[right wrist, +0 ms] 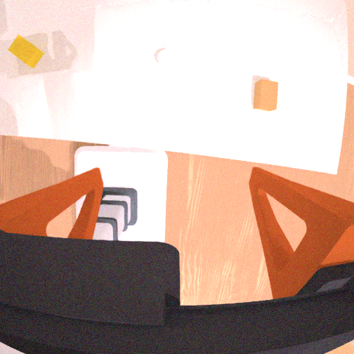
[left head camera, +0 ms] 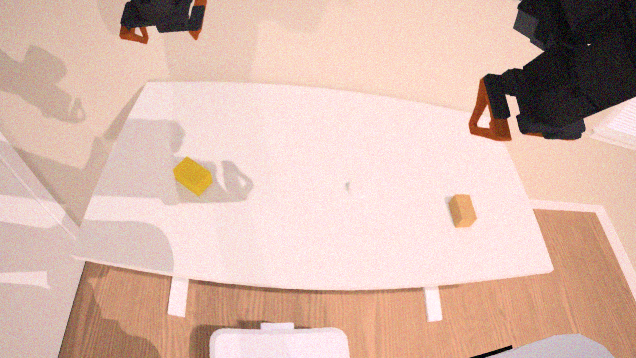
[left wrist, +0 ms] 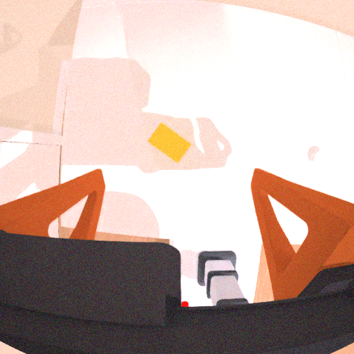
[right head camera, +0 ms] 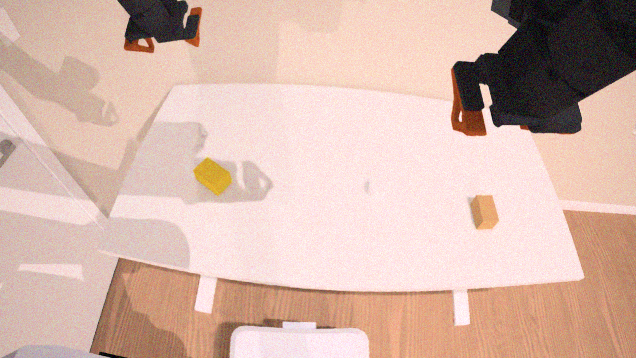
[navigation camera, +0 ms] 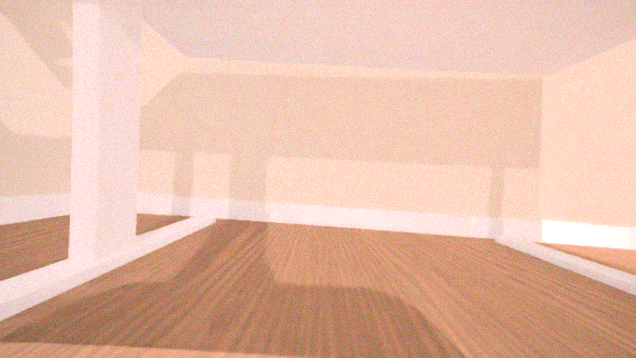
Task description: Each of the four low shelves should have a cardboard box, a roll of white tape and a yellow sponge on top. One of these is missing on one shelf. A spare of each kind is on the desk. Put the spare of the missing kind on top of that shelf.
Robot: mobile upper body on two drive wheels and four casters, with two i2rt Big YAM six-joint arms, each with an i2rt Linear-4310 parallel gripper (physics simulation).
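Places are measured from the left arm's base along level axes (x down, y back, z left), in centimetres.
Pixels of known places: left gripper, between the fingertips: (left head camera: pixel 171 39) (right head camera: pixel 175 47); right gripper, between the fingertips: (left head camera: pixel 498 129) (right head camera: pixel 488 123).
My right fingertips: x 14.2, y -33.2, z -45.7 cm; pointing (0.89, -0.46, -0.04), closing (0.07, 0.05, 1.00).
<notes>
Ahead of a thing's pixels: the offset from my right fingertips to its top centre. "pt": to the spot under its first point. Level surfaces: height alone.
The white desk @(dx +54.8 cm) (left head camera: pixel 300 240) (right head camera: pixel 325 240) (right wrist: pixel 210 125) bears a yellow sponge @(dx +50.3, dy -32.0, dz +48.0 cm) (left head camera: pixel 193 176) (right head camera: pixel 212 176) (left wrist: pixel 169 143) (right wrist: pixel 26 51) at its left and a small cardboard box @(dx +49.8, dy -19.8, dz -32.1 cm) (left head camera: pixel 463 211) (right head camera: pixel 485 212) (right wrist: pixel 266 95) at its right. Between them a faint curved grey mark shows, seemingly the shaded side of the white tape roll @(dx +52.4, dy -28.9, dz +1.1 cm) (left head camera: pixel 348 186) (right head camera: pixel 367 187) (left wrist: pixel 313 153) (right wrist: pixel 160 55). My left gripper (left head camera: pixel 167 37) (right head camera: pixel 169 45) (left wrist: pixel 177 176) is open and empty, in the air. My right gripper (left head camera: pixel 522 137) (right head camera: pixel 507 131) (right wrist: pixel 175 175) is open and empty, in the air. The low shelves do not show.
My white base (left head camera: pixel 280 345) (right head camera: pixel 300 345) stands close to the desk's near edge. Desk feet (left head camera: pixel 433 304) (right head camera: pixel 461 307) reach out over the wood floor. A white door (left head camera: pixel 30 230) (right head camera: pixel 45 225) is at the left. The navigation camera looks under the desk, past a leg @(pt dx +96.4, dy -39.8, dz +64.6 cm) (navigation camera: pixel 105 125), to the wall.
</notes>
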